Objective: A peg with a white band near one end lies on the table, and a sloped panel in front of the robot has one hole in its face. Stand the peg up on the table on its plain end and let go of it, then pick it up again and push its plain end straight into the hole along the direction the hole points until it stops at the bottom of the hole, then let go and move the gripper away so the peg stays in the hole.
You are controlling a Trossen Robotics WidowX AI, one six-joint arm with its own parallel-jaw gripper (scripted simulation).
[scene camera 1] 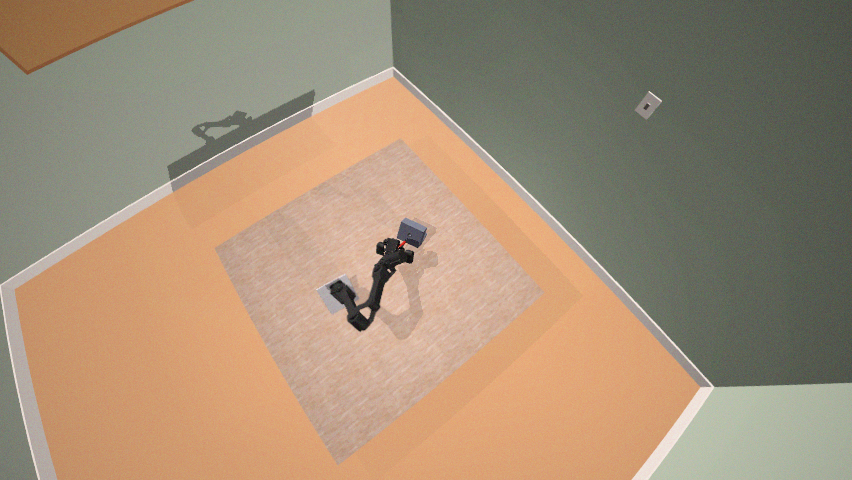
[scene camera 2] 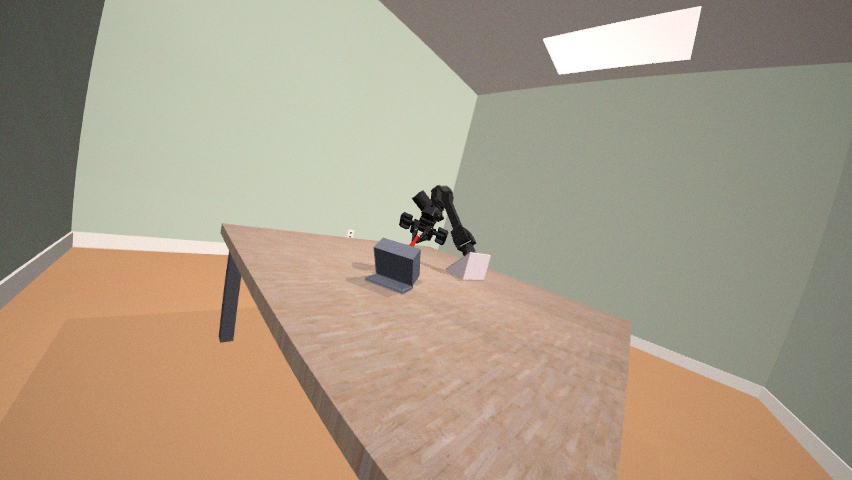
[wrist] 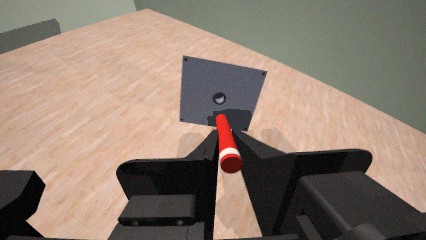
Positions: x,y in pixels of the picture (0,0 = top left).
Labels:
my gripper: holds a peg [wrist: 230,160]

